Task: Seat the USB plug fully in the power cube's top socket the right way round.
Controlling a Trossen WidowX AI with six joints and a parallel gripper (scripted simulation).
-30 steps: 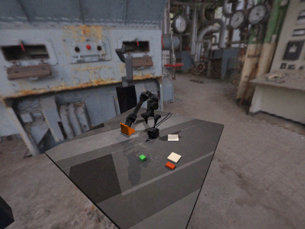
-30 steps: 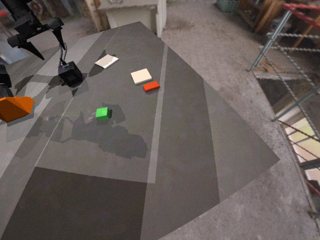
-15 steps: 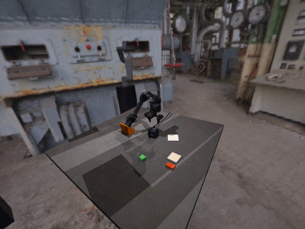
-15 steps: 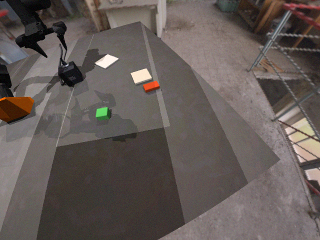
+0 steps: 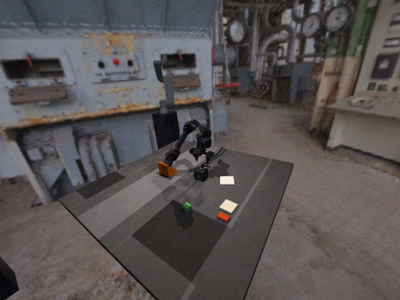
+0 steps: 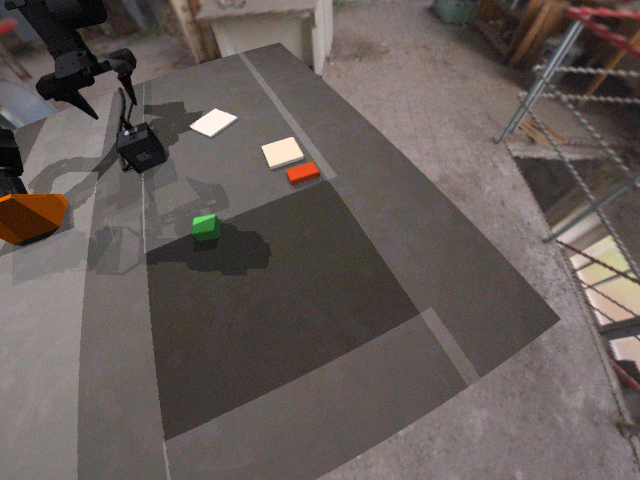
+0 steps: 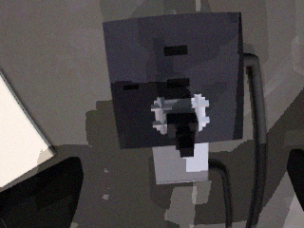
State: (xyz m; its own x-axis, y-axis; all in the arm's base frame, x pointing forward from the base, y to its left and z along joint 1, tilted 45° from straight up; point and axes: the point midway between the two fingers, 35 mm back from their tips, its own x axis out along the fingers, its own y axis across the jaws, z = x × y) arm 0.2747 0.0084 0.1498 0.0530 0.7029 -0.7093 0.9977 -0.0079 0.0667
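The USB plug is 30 mm below my gripper tip. The rest, counted from my gripper tip: green cube 120 mm ahead, 330 mm to the right, 110 mm below; beige tile 320 mm ahead, 180 mm to the right, 120 mm below; red block 340 mm ahead, 270 mm to the right, 120 mm below.
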